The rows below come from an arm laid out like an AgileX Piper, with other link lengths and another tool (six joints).
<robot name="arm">
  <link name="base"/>
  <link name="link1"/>
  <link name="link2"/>
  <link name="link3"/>
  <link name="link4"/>
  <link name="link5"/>
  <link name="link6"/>
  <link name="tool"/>
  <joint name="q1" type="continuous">
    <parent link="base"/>
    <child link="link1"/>
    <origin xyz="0 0 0.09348" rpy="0 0 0"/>
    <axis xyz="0 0 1"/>
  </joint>
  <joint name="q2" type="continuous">
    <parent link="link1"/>
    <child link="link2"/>
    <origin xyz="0 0 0" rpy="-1.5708 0 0"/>
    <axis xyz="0 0 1"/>
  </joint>
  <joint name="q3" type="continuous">
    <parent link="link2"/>
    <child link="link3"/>
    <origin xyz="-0.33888 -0.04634 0" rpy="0 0 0"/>
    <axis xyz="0 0 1"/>
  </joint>
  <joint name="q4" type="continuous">
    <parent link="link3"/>
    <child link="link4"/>
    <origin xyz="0.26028 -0.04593 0" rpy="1.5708 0 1.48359"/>
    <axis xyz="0 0 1"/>
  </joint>
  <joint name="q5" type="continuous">
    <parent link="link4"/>
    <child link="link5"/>
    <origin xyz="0 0 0" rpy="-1.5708 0 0"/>
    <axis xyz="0 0 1"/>
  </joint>
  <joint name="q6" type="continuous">
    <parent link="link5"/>
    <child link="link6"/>
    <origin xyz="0 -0.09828 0" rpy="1.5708 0 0"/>
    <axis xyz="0 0 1"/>
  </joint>
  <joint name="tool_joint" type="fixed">
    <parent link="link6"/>
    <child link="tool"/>
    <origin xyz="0.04 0.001 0.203" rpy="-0.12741 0 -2.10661"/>
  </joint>
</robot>
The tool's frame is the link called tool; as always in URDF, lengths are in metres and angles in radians. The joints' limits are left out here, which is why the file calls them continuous.
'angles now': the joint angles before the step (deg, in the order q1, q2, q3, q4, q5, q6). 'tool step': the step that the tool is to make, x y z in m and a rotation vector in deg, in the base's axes. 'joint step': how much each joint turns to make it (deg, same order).
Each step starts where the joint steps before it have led.
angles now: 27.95, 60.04, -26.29, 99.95, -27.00, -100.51
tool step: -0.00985, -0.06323, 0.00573, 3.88, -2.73, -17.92
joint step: -0.01, -0.15, 0.53, 0.00, -13.67, 12.67
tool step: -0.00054, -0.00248, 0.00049, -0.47, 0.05, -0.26
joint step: 0.00, 0.00, 0.00, 0.00, -0.46, -0.28
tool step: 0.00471, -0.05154, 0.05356, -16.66, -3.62, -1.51
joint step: 0.00, -0.99, -0.82, -8.50, -9.68, -7.58
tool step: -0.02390, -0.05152, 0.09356, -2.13, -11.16, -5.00
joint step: -7.54, -10.88, -5.23, -1.43, 0.14, -8.77
